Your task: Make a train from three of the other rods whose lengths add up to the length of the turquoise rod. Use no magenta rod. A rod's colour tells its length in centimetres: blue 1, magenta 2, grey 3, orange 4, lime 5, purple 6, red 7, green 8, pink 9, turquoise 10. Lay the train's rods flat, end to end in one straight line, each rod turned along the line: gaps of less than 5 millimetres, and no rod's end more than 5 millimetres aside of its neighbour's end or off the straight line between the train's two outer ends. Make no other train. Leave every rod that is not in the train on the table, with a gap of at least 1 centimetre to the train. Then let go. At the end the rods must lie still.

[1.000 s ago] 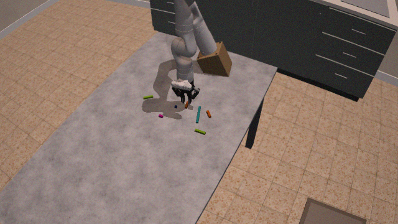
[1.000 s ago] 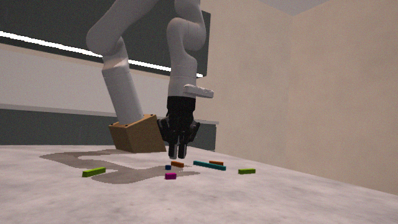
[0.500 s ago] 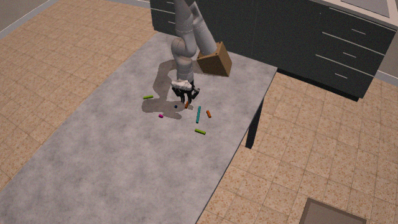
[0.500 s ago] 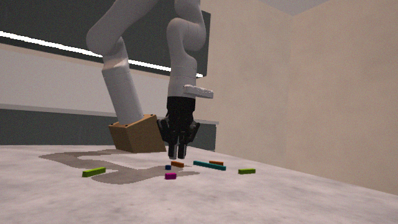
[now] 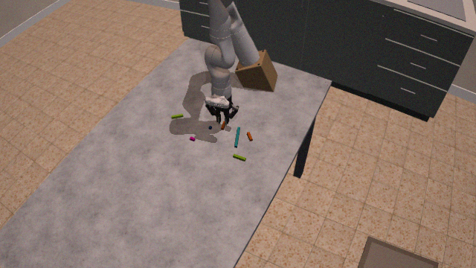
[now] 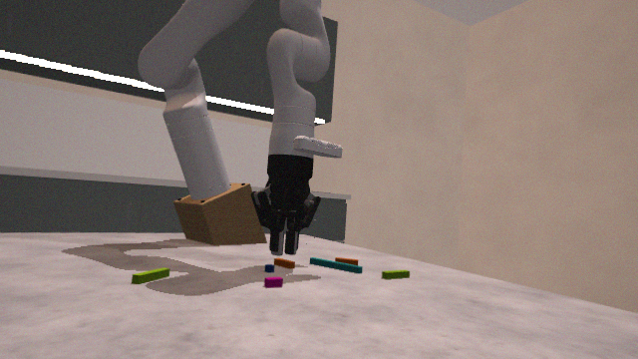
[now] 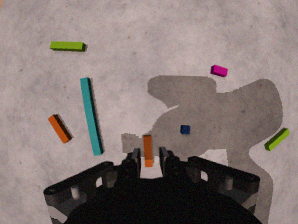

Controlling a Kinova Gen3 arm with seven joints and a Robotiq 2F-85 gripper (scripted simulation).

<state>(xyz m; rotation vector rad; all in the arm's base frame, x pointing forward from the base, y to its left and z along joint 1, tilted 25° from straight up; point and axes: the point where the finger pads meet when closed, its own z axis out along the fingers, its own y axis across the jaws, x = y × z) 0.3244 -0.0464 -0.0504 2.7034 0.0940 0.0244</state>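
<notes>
Right now my hand is 3 cm short of the blue rod, 5 cm to the left of it and 3 cm above it. The rest, counted from my hand: turquoise rod: 4 cm ahead, 8 cm to the left, 3 cm below; then magenta rod: 11 cm ahead, 9 cm to the right, 3 cm below.
</notes>
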